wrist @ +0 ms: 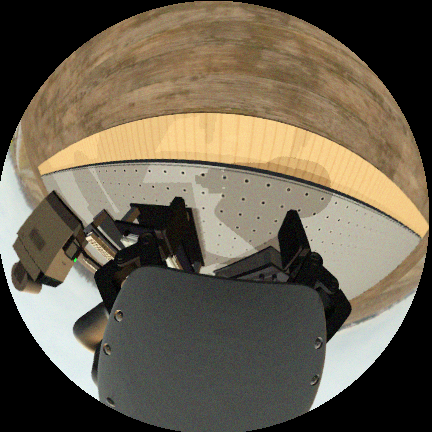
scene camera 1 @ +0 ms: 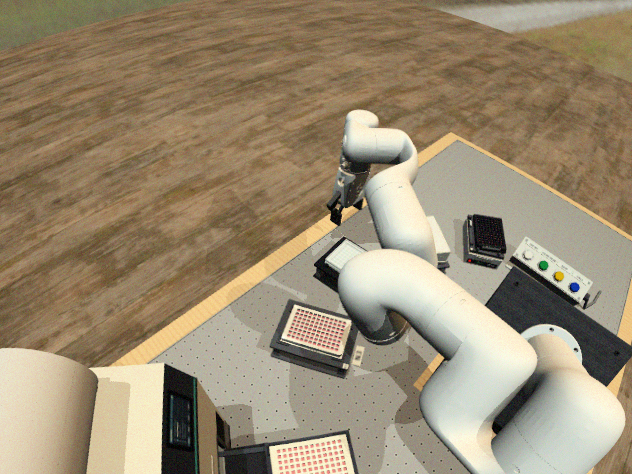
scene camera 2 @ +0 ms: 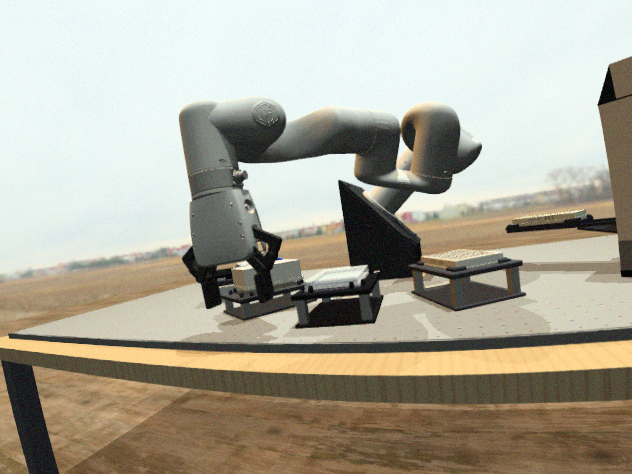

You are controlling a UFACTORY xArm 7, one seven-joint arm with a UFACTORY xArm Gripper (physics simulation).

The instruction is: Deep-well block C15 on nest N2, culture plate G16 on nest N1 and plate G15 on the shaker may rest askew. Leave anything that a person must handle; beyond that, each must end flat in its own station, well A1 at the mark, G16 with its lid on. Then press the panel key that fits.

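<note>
My gripper point(scene camera 1: 348, 211) point(scene camera 2: 238, 296) point(wrist: 234, 215) is open and empty, pointing down near the table's long edge, in front of the block in scene camera 2. Deep-well block C15, a tall pale block point(scene camera 1: 440, 243) point(scene camera 2: 275, 273), stands on its dark nest point(scene camera 2: 245, 309); the arm and gripper partly hide it. Culture plate G16 point(scene camera 1: 344, 253) point(scene camera 2: 336, 277), with a clear lid, lies on the neighbouring nest point(scene camera 2: 366, 306). Black plate G15 point(scene camera 1: 488, 232) lies on the shaker point(scene camera 1: 482, 259), which shows a red light. Exact seating and A1 corners are too small to tell. The panel point(scene camera 1: 551, 257) has white, green, yellow and blue keys.
A plate with red wells point(scene camera 1: 316, 330) point(scene camera 2: 464, 258) lies on another raised nest point(scene camera 1: 311, 361) point(scene camera 2: 459, 285). A similar plate point(scene camera 1: 311, 454) point(scene camera 2: 548, 217) lies on the tray of a large instrument point(scene camera 1: 145, 408) point(scene camera 2: 620, 168) point(wrist: 45, 242). The arm crosses above the table.
</note>
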